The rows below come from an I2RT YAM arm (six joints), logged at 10 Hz.
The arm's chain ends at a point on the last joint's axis. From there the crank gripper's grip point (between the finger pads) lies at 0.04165 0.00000 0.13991 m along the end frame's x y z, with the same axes.
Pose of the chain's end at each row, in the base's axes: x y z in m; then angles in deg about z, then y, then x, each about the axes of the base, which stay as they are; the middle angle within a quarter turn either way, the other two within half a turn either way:
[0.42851 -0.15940 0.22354 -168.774 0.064 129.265]
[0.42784 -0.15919 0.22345 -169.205 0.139 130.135]
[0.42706 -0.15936 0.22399 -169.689 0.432 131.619]
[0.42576 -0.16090 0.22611 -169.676 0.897 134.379]
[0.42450 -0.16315 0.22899 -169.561 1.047 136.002]
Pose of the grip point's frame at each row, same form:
[0.38781 -0.26263 0.12868 -168.774 0.064 129.265]
[0.38727 -0.26120 0.12724 -169.205 0.139 130.135]
[0.38714 -0.25923 0.12529 -169.689 0.432 131.619]
[0.38698 -0.25612 0.12249 -169.676 0.897 134.379]
[0.38610 -0.25541 0.12258 -169.561 1.047 136.002]

